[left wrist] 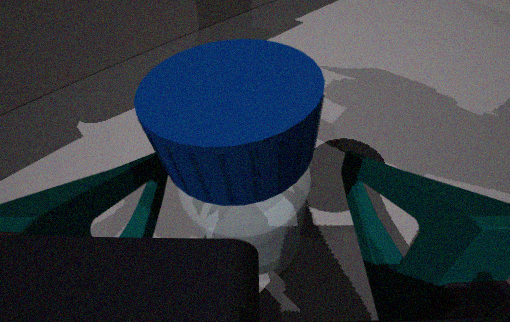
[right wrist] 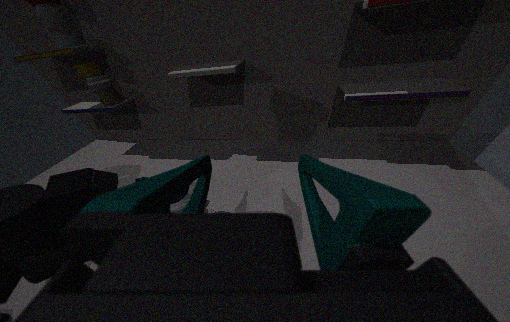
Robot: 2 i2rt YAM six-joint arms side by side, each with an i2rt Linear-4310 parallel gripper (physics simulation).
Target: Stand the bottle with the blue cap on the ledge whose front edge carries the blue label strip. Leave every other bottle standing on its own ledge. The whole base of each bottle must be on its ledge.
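The bottle with the blue cap stands upright on the table between the fingers of my left gripper, which is open around it; its clear body shows below the cap and its base is partly hidden. My right gripper is open and empty, facing the wall of ledges. A ledge with a purple or dark blue strip is at the right. A ledge with a dark, bluish strip is at the left. In the dim light I cannot tell surely which strip is the blue one.
In the right wrist view, a bottle with a yellow cap is at the left, seemingly over the bluish-strip ledge. A yellow-strip ledge is above left, a pale ledge near the middle, a red-strip ledge at top right. A dark arm fills the lower left.
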